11 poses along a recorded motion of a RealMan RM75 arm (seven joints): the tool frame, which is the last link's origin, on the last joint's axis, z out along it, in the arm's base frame.
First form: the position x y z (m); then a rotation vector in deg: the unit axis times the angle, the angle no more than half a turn.
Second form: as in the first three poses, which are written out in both.
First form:
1: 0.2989 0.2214 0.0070 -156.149 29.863 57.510
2: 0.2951 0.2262 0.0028 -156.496 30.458 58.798
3: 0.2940 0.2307 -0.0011 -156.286 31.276 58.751
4: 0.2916 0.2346 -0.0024 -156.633 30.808 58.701
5: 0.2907 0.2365 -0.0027 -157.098 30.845 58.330
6: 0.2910 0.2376 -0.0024 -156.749 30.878 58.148
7: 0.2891 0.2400 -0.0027 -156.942 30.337 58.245
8: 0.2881 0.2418 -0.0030 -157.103 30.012 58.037
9: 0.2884 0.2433 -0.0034 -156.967 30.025 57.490
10: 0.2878 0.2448 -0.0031 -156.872 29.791 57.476
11: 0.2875 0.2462 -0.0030 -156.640 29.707 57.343
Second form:
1: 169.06 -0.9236 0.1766 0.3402 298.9 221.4 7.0
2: 169.93 -0.9209 0.1792 0.3460 295.1 226.2 2.8
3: 169.87 -0.9200 0.1841 0.3459 294.0 230.7 -1.1
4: 170.08 -0.9209 0.1811 0.3451 291.6 234.6 -2.4
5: 170.39 -0.9220 0.1810 0.3423 290.7 236.5 -2.7
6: 170.01 -0.9220 0.1816 0.3420 291.0 237.6 -2.4
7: 170.13 -0.9225 0.1783 0.3424 289.1 240.0 -2.7
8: 170.15 -0.9233 0.1764 0.3411 288.1 241.8 -3.0
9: 169.84 -0.9242 0.1768 0.3385 288.4 243.3 -3.4
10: 169.71 -0.9244 0.1755 0.3387 287.8 244.8 -3.1
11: 169.43 -0.9245 0.1753 0.3384 287.5 246.2 -3.0
